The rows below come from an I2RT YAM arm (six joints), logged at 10 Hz.
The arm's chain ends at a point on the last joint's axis. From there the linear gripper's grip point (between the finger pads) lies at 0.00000 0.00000 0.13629 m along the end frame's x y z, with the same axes.
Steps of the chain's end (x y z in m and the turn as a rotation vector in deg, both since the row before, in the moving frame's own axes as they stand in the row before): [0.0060, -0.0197, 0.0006, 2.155, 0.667, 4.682]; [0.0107, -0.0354, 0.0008, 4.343, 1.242, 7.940]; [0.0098, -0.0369, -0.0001, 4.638, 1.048, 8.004]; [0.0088, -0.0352, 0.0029, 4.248, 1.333, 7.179]
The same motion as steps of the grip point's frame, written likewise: [0.0078, -0.0248, 0.0005, 2.155, 0.667, 4.682]; [0.0144, -0.0455, 0.0004, 4.343, 1.242, 7.940]; [0.0131, -0.0477, -0.0006, 4.638, 1.048, 8.004]; [0.0126, -0.0451, 0.0025, 4.248, 1.333, 7.179]
